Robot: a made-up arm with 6 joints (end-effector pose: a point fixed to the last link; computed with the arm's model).
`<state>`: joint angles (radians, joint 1 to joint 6).
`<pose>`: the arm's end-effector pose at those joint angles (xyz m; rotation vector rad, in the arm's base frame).
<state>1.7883 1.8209 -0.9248 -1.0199 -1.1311 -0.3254</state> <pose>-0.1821 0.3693 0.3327 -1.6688 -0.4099 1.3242</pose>
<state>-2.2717 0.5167 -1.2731 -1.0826 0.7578 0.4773</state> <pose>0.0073 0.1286 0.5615 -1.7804 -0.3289 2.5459</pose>
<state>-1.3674 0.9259 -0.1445 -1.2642 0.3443 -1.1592</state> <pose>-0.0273 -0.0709 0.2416 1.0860 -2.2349 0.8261</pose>
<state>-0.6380 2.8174 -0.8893 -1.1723 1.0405 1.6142</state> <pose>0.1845 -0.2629 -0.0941 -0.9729 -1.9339 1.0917</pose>
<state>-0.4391 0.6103 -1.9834 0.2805 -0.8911 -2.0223</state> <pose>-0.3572 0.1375 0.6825 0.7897 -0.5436 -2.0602</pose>
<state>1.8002 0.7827 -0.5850 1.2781 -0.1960 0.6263</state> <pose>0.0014 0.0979 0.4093 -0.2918 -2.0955 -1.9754</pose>
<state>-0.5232 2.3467 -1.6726 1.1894 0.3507 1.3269</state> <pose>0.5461 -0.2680 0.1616 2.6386 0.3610 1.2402</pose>
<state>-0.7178 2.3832 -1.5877 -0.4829 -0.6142 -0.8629</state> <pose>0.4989 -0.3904 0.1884 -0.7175 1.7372 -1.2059</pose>
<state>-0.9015 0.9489 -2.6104 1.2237 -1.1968 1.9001</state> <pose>-0.2716 0.1638 0.7077 -1.2237 -0.9588 1.9578</pose>
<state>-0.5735 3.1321 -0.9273 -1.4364 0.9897 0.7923</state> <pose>0.1622 -0.2303 -0.2051 0.3773 -1.9918 0.4847</pose>
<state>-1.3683 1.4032 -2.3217 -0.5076 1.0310 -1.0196</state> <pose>-0.0111 -0.2097 0.7035 0.5495 2.0843 -2.2260</pose>
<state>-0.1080 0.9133 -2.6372 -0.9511 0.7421 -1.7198</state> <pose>-0.2548 -0.0429 0.7609 -0.0270 0.8599 -2.5869</pose>
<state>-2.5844 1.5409 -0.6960 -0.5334 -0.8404 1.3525</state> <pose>-0.2570 -0.2169 0.3676 1.6456 -0.0235 -0.9510</pose>
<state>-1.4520 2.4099 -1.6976 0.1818 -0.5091 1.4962</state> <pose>0.0663 -0.6501 0.1974 1.6935 -0.0371 0.0775</pose>
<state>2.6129 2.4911 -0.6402 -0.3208 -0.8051 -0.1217</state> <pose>-0.3620 0.1780 -0.0242 -2.9429 0.1638 0.9486</pose>
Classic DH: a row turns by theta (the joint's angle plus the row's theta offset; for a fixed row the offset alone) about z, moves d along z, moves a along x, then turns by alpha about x. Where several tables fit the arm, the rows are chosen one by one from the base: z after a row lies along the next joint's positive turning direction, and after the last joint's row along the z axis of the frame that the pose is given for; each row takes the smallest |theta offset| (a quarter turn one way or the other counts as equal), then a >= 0, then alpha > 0; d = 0 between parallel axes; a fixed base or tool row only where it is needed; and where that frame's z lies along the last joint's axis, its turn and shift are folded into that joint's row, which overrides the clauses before.
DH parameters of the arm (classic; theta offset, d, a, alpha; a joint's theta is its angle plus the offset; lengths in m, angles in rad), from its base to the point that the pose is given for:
joint 1: 0 0.0951 0 -1.5708
joint 2: 0.1358 0 -0.41 0
joint 3: 1.3478 0 -0.0192 1.5708
joint 4: 0 0.2182 0 -1.5708
joint 5: 0 0 0.0001 1.5708
joint 6: 0 0.1273 0 0

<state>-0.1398 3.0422 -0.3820 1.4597 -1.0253 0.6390</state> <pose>0.1701 -0.1331 -0.0993 1.7515 1.5979 -1.5711</pose>
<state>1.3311 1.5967 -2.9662 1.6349 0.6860 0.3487</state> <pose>-0.0598 0.0947 0.8171 0.9075 -0.4075 -2.7670</pose>
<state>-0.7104 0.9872 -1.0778 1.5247 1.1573 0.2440</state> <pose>0.1404 0.0328 0.5259 1.0034 1.4856 1.5919</pose>
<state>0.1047 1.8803 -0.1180 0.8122 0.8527 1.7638</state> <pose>0.0908 0.0796 0.1697 -2.1828 -0.7177 0.6533</pose>
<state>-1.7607 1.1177 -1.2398 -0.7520 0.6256 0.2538</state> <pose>-0.0866 -0.1806 0.5169 1.7038 1.5291 -1.7294</pose>
